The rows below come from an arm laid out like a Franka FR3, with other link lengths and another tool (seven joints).
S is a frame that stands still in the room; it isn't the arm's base.
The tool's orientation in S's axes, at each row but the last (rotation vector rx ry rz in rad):
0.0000, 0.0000, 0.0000
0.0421, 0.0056, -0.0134
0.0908, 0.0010, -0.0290
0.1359, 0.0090, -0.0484
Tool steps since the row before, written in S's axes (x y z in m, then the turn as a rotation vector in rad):
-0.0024, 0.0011, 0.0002, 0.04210, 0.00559, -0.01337
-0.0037, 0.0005, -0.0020, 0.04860, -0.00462, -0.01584
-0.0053, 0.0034, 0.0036, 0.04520, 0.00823, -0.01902
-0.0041, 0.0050, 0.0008, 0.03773, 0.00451, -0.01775
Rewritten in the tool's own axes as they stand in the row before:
-0.0024, 0.0011, 0.0002, 0.04210, 0.00559, -0.01337
-0.0037, 0.0004, -0.0020, 0.04875, -0.00462, -0.01537
-0.0054, 0.0036, 0.0033, 0.04499, 0.00778, -0.01970
-0.0043, 0.0049, 0.0001, 0.03769, 0.00391, -0.01798

